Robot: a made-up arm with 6 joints. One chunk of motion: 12 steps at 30 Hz.
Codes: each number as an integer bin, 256 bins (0 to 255) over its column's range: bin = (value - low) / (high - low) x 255, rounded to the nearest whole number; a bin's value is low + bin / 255 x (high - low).
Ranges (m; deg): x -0.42..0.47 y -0.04..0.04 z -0.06..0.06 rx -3..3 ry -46..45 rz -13..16
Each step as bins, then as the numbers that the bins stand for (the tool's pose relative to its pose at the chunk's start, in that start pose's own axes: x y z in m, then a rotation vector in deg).
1 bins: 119 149 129 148 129 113
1 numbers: -0.0047 0.0067 0.0007 0.48 0.04 -0.15
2 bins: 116 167 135 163 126 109
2 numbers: -0.0151 0.0124 0.0035 0.84 -1.04 -0.60
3 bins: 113 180 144 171 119 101
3 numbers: -0.0256 0.0165 0.0078 1.02 -3.53 -1.51
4 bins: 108 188 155 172 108 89
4 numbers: -0.0431 0.0190 0.0129 1.05 -7.46 -2.88
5 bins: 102 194 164 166 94 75
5 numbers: -0.0640 0.0209 0.0172 0.91 -12.45 -4.47
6 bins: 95 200 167 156 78 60
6 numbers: -0.0884 0.0227 0.0186 0.67 -18.16 -6.18
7 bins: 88 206 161 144 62 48
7 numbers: -0.1129 0.0246 0.0158 0.39 -23.87 -7.54
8 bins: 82 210 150 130 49 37
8 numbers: -0.1338 0.0259 0.0106 0.06 -28.51 -8.79
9 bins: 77 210 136 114 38 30
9 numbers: -0.1513 0.0259 0.0040 -0.32 -32.44 -9.59
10 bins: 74 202 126 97 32 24
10 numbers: -0.1617 0.0234 -0.0007 -0.72 -34.58 -10.27
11 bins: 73 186 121 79 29 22
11 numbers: -0.1652 0.0184 -0.0031 -1.14 -35.65 -10.50
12 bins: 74 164 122 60 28 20
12 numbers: -0.1617 0.0115 -0.0026 -1.59 -36.01 -10.73
